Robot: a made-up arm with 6 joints.
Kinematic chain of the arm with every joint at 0, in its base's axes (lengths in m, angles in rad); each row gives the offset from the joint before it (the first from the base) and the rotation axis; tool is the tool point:
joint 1: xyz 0 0 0.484 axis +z
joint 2: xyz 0.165 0 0 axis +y
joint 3: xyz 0 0 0.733 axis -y
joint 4: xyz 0 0 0.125 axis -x
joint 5: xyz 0.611 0 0 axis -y
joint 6: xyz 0.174 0 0 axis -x
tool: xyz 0 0 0
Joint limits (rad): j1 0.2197..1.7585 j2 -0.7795..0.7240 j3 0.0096..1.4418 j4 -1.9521..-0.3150 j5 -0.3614..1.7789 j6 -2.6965..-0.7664
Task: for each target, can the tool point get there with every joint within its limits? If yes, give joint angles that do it. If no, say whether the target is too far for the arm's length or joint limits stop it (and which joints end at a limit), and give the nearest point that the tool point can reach.
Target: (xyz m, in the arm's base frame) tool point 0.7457 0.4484 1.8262
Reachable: yes | joints 0.5111 0.3670 1.1914 -1.4765 -0.1530 -2.3335
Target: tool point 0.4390 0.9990 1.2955
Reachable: yes | joints 1.1774 0.1889 0.1449 -1.5228 0.1299 -1.8570
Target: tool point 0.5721 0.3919 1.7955
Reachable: yes | joints 0.7312 0.0183 0.6339 -1.0372 0.6472 -2.2152
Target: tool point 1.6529 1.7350 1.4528
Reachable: no: too far | nearest point 0.9835 1.0323 1.2195 | short by 0.998 m
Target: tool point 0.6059 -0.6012 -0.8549
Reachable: no: joint limits stop it (at a limit: joint 1, joint 2, joint 3, joint 4) | nearest point 1.2044 0.1139 0.6415 | short by 1.763 m
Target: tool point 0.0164 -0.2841 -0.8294
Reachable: no: joint limits stop it (at a limit: joint 1, joint 2, joint 3, joint 4) | nearest point 1.1698 0.0963 0.6691 | short by 1.929 m
